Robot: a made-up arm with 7 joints. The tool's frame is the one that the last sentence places.
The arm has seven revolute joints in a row. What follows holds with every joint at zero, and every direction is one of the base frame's.
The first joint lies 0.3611 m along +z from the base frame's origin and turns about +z.
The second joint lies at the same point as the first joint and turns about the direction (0, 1, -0.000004).
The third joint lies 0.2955 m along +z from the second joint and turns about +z.
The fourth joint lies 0.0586 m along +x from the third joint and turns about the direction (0, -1, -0.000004).
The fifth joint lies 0.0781 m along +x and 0.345 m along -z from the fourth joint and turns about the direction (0, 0.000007, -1).
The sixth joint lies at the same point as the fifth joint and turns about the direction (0, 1, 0.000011).
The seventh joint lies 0.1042 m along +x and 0.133 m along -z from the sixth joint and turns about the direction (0, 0.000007, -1).
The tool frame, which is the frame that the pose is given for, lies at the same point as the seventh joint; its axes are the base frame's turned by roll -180, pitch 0 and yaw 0 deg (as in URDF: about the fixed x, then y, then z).
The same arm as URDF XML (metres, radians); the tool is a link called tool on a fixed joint. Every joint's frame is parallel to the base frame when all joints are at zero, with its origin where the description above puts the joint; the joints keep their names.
<robot name="arm">
  <joint name="tool_fixed" type="fixed">
    <parent link="link7"/>
    <child link="tool"/>
    <origin xyz="0 0 0" rpy="3.1416 0 0"/>
  </joint>
  <joint name="joint 7" type="continuous">
    <parent link="link6"/>
    <child link="link7"/>
    <origin xyz="0.1042 0 -0.133" rpy="0 0 0"/>
    <axis xyz="0 0 -1"/>
  </joint>
  <joint name="joint 6" type="continuous">
    <parent link="link5"/>
    <child link="link6"/>
    <origin xyz="0 0 0" rpy="0 0 0"/>
    <axis xyz="0 1 0"/>
  </joint>
  <joint name="joint 5" type="continuous">
    <parent link="link4"/>
    <child link="link5"/>
    <origin xyz="0.0781 0 -0.345" rpy="0 0 0"/>
    <axis xyz="0 0 -1"/>
  </joint>
  <joint name="joint 4" type="continuous">
    <parent link="link3"/>
    <child link="link4"/>
    <origin xyz="0.0586 0 0" rpy="0 0 0"/>
    <axis xyz="0 -1 0"/>
  </joint>
  <joint name="joint 3" type="continuous">
    <parent link="link2"/>
    <child link="link3"/>
    <origin xyz="0 0 0.2955" rpy="0 0 0"/>
    <axis xyz="0 0 1"/>
  </joint>
  <joint name="joint 2" type="continuous">
    <parent link="link1"/>
    <child link="link2"/>
    <origin xyz="0 0 0" rpy="0 0 0"/>
    <axis xyz="0 1 0"/>
  </joint>
  <joint name="joint 1" type="continuous">
    <parent link="base_link"/>
    <child link="link1"/>
    <origin xyz="0 0 0.3611" rpy="0 0 0"/>
    <axis xyz="0 0 1"/>
  </joint>
  <link name="base_link"/>
  <link name="link1"/>
  <link name="link2"/>
  <link name="link3"/>
  <link name="link4"/>
  <link name="link5"/>
  <link name="link6"/>
  <link name="link7"/>
  <link name="tool"/>
</robot>

